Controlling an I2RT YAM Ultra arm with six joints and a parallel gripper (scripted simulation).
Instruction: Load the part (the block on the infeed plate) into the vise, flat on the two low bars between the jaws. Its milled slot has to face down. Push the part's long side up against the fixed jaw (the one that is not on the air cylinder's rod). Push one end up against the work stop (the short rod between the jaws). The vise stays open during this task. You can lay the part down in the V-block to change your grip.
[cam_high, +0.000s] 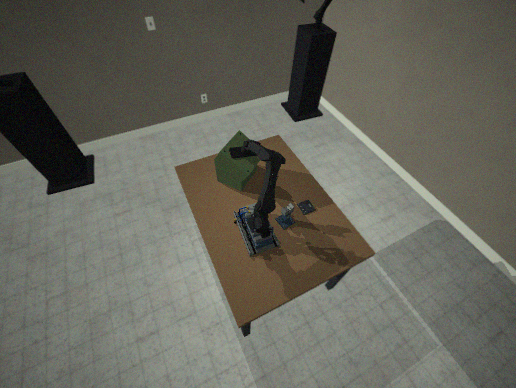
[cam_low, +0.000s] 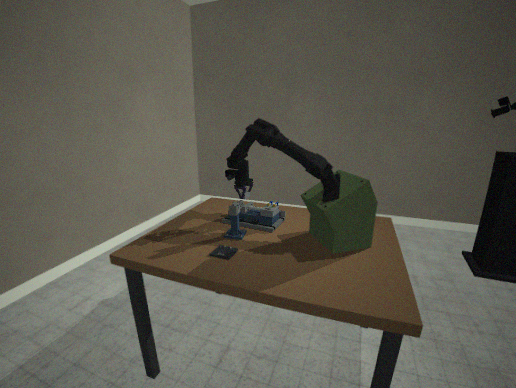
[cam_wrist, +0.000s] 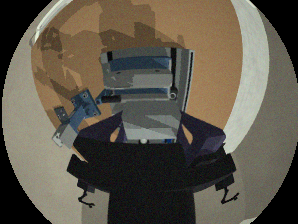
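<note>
The part is right at my hand. Round my hand: vise 70 mm behind, 20 mm to the left, 90 mm below; then infeed plate 100 mm behind, 390 mm to the left, 130 mm below.
</note>
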